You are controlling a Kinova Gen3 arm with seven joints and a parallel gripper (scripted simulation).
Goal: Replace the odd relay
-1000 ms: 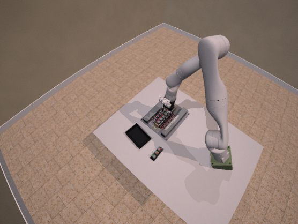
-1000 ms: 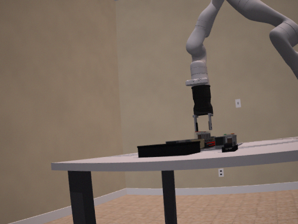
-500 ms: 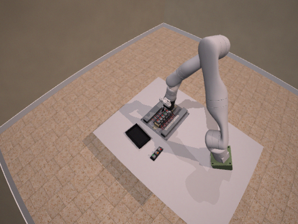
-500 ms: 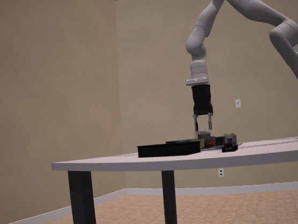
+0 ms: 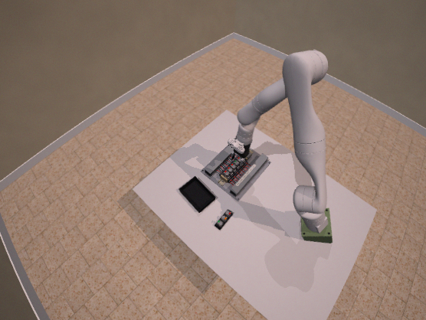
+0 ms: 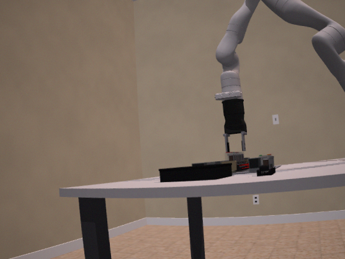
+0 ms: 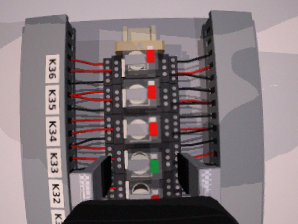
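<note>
The relay panel lies 90 mm below my hand and 10 mm to the right of it. Also, from my hand: spare holder (220 mm to the left, 210 mm behind, 80 mm below); then red wiring (70 mm below, 50 mm behind); then black tray (270 mm to the left, 70 mm below, 30 mm behind).
</note>
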